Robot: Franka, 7 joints.
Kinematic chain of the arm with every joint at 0, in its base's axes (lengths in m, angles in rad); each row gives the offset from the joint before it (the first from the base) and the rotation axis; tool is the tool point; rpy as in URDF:
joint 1: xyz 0 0 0.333 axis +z
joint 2: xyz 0 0 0 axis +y
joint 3: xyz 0 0 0.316 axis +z
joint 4: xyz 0.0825 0 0 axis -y
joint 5: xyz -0.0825 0 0.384 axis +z
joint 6: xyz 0 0 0 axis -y
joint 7: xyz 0.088 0 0 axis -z
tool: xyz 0 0 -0.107 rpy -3.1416 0 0
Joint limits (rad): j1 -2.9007..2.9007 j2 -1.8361..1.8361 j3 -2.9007..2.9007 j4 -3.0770..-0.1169 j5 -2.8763..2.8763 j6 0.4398..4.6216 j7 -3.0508..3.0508
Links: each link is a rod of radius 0.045 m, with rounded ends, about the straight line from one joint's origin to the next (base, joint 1, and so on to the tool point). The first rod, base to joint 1, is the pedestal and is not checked.
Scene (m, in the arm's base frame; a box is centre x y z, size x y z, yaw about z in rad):
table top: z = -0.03
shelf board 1: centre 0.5 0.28 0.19 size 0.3 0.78 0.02 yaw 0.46
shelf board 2: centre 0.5 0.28 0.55 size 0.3 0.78 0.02 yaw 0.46
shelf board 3: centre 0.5 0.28 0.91 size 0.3 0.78 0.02 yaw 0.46
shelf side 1: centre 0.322 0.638 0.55 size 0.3 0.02 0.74 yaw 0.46
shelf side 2: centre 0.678 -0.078 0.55 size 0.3 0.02 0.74 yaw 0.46
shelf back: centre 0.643 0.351 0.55 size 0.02 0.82 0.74 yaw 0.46
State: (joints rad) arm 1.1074 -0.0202 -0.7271 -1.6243 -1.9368 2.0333 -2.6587
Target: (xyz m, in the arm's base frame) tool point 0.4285 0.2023 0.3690
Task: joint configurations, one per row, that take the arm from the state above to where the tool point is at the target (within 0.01 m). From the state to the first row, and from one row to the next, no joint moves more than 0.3 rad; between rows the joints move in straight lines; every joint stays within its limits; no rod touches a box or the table.
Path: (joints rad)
1: 1.0565 -0.2664 -0.6246 -1.8100 -1.9002 2.0043 -2.6587
2: 1.0055 -0.5125 -0.5221 -1.9958 -1.8636 1.9752 -2.6587
3: 0.9546 -0.7587 -0.4196 -2.1815 -1.8269 1.9462 -2.6587
4: 0.9036 -1.0048 -0.3172 -2.3673 -1.7903 1.9171 -2.6587
5: 0.9435 -0.9638 -0.3383 -2.5867 -1.7477 1.8768 -2.6587
6: 0.9834 -0.9228 -0.3594 -2.8061 -1.7051 1.8365 -2.6587
7: 1.0233 -0.8818 -0.3805 -3.0255 -1.6625 1.7961 -2.6587
8: 1.0762 -0.6495 -0.4619 -2.8450 -1.7175 1.8755 -2.6587
9: 1.1291 -0.4172 -0.5433 -2.6645 -1.7726 1.9549 -2.6587
10: 1.1819 -0.1849 -0.6247 -2.4840 -1.8276 2.0343 -2.6587

